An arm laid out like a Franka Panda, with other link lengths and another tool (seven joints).
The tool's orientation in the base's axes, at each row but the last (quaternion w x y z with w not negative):
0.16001, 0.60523, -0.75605, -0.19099
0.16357, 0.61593, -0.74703, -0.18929
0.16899, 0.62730, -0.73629, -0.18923
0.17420, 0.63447, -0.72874, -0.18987
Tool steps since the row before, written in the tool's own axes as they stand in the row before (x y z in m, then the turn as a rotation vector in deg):
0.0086, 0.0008, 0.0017, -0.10, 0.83, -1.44
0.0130, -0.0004, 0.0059, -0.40, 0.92, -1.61
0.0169, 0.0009, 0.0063, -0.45, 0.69, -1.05
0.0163, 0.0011, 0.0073, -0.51, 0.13, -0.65
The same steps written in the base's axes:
-0.0033, -0.0081, -0.0010, -0.01, 0.12, 1.66
-0.0049, -0.0124, -0.0052, 0.05, 0.42, 1.85
-0.0065, -0.0161, -0.0049, -0.01, 0.47, 1.25
-0.0067, -0.0156, -0.0056, 0.28, 0.49, 0.62

